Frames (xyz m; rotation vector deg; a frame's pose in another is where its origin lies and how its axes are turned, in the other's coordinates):
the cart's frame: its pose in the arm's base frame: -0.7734 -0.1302 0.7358 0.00 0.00 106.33
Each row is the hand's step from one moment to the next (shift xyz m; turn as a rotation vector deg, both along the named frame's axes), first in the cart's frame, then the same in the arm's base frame.
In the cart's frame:
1: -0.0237 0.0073 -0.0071 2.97 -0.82 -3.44
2: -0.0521 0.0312 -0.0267 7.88 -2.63 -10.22
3: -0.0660 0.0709 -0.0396 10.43 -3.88 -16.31
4: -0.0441 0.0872 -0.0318 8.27 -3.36 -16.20
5: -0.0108 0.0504 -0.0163 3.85 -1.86 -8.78
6: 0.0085 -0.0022 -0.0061 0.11 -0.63 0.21
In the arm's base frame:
1: -0.0003 -0.0248 -0.0071 -0.05 3.08 -3.44
2: -0.0153 -0.0588 -0.0267 0.31 8.30 -10.22
3: -0.0495 -0.0833 -0.0396 0.79 11.10 -16.31
4: -0.0713 -0.0668 -0.0318 0.90 8.88 -16.20
5: -0.0453 -0.0245 -0.0163 0.70 4.22 -8.78
6: -0.0003 0.0088 -0.0061 0.57 0.28 0.21

